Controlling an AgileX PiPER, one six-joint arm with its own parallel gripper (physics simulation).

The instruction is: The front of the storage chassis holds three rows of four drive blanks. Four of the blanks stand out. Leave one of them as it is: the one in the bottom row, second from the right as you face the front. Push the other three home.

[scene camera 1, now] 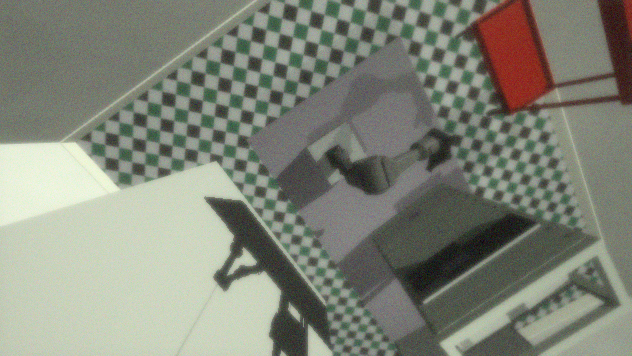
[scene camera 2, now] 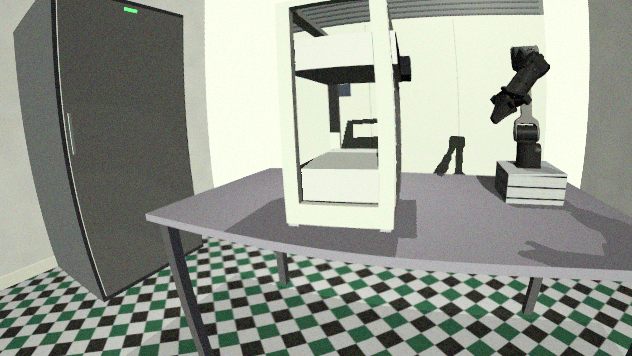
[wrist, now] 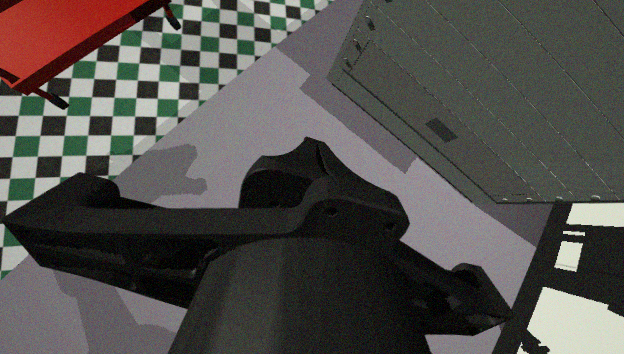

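Observation:
The arm's gripper [scene camera 2: 495, 120] [wrist: 319, 150] is shut, its fingertips meeting with nothing between them. In scene camera 2 it points down and left, high above the table and apart from the rack. The white rack [scene camera 2: 387, 165] holds an upper white box [scene camera 2: 335, 52] and a lower white box [scene camera 2: 340, 185]; I cannot tell which is the storage chassis. A black block [scene camera 2: 405, 68] sticks out on the rack's robot side. In the wrist view a grey panelled face [wrist: 525, 110] has thin seams and a small dark rectangle [wrist: 441, 130]. The separate drive blanks cannot be made out.
The arm stands on a white slatted box [scene camera 2: 536, 187] on the purple-grey table [scene camera 1: 385, 115] [scene camera 2: 450, 220] [wrist: 240, 115]. A tall dark cabinet [scene camera 2: 122, 140] stands left in scene camera 2. A red chair [scene camera 1: 515, 55] [wrist: 75, 40] stands on the checked floor beyond the table.

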